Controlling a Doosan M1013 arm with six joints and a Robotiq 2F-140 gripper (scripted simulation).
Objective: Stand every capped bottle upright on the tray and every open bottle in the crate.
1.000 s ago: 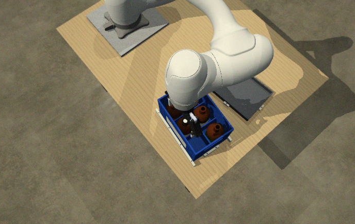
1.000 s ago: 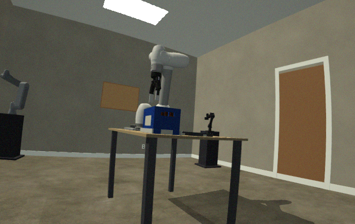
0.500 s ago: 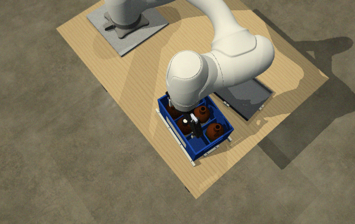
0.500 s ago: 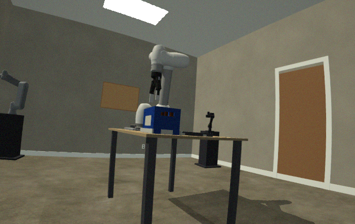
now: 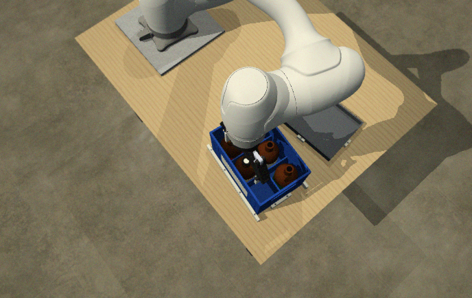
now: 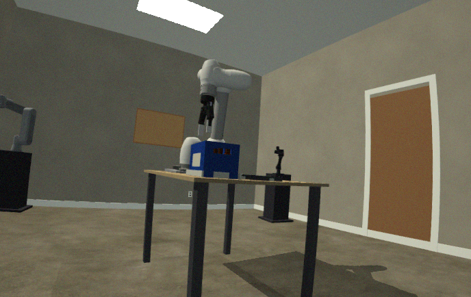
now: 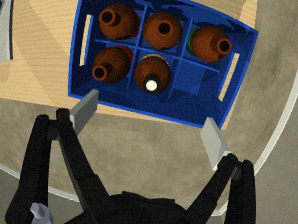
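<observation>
The capped bottle is 1 cm behind my hand, 2 cm to the left of it and 15 cm below it. The rest, counted from my hand: blue crate (1 cm behind, 6 cm to the left, 15 cm below); dark grey tray (3 cm behind, 35 cm to the left, 22 cm below); uncapped bottle (1 cm behind, 10 cm to the left, 15 cm below).
</observation>
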